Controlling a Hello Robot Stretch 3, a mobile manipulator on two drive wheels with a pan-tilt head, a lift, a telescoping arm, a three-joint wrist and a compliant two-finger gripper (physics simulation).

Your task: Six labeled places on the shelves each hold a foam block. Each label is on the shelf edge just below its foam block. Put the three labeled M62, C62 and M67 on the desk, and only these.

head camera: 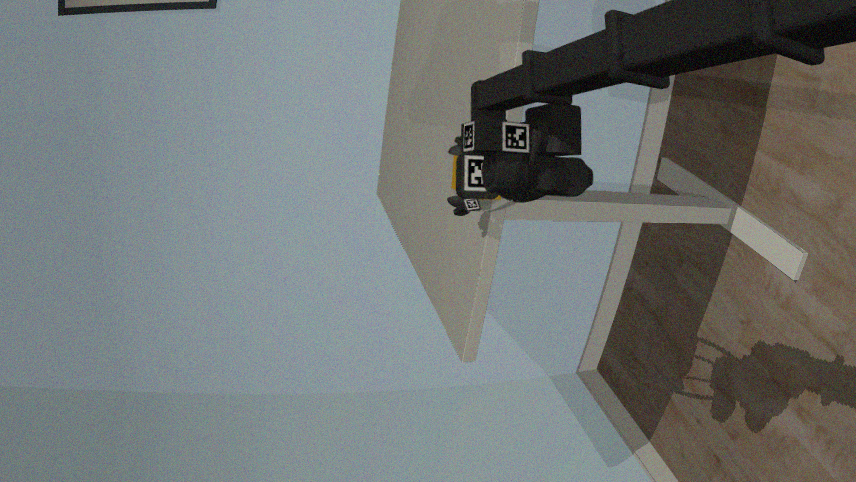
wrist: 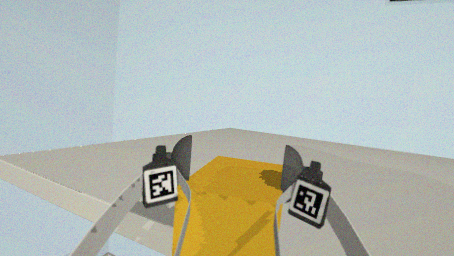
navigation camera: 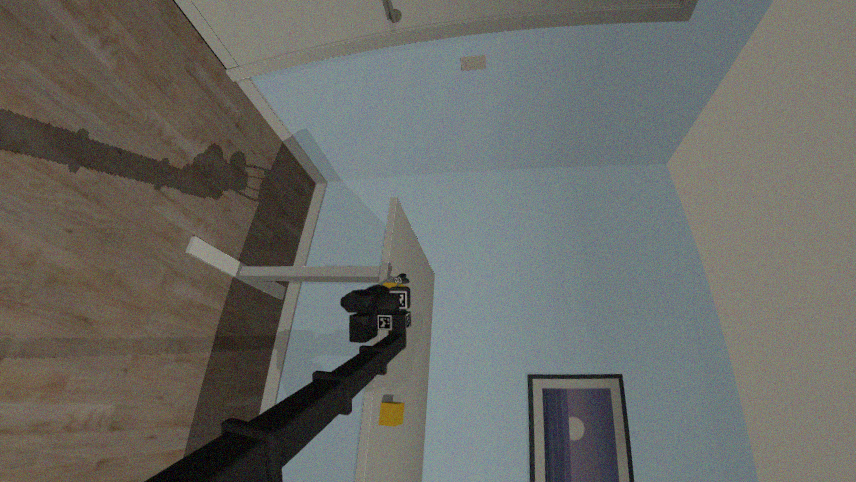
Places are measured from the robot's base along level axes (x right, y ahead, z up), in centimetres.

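Pixels of known places: gripper, fingertip midpoint: (head camera: 455,175) (wrist: 237,159).
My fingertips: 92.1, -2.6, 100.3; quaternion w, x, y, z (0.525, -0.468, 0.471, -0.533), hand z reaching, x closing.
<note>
For each thing: its top centre in the pictures, then the offset to it from my fingertips, as dx, dy, dz. "*": a spot on its surface instead. Level surfaces: height alone.
- pale desk, its level: dz -5.3
- second yellow foam block, middle of its top: (navigation camera: 399,414) -5.1, -35.1, -0.8
- desk leg, surface spot: (head camera: 569,206) (navigation camera: 339,273) * +35.2, +4.6, -40.3
- wooden floor, its level: dz -100.3
My gripper (head camera: 455,175) (wrist: 237,159) is shut on a yellow foam block (head camera: 454,172) (navigation camera: 392,285) (wrist: 227,210), with a finger on either side of it. Gripper and block are over the near edge of the pale desk (head camera: 440,269) (navigation camera: 413,257) (wrist: 400,200), close to the desk leg. Whether the block's underside touches the desk top cannot be told; it is hidden. A second yellow foam block (navigation camera: 391,413) stands on the desk in the navigation view, beyond the arm and apart from the gripper. The shelves and their labels do not show in these views.
The black telescoping arm (head camera: 688,44) (navigation camera: 311,404) reaches across to the desk. The desk leg (head camera: 569,206) (navigation camera: 335,273) runs down to a foot on the wooden floor (head camera: 796,335) (navigation camera: 107,239). A blue wall stands behind the desk, with a framed picture (navigation camera: 578,431) on it.
</note>
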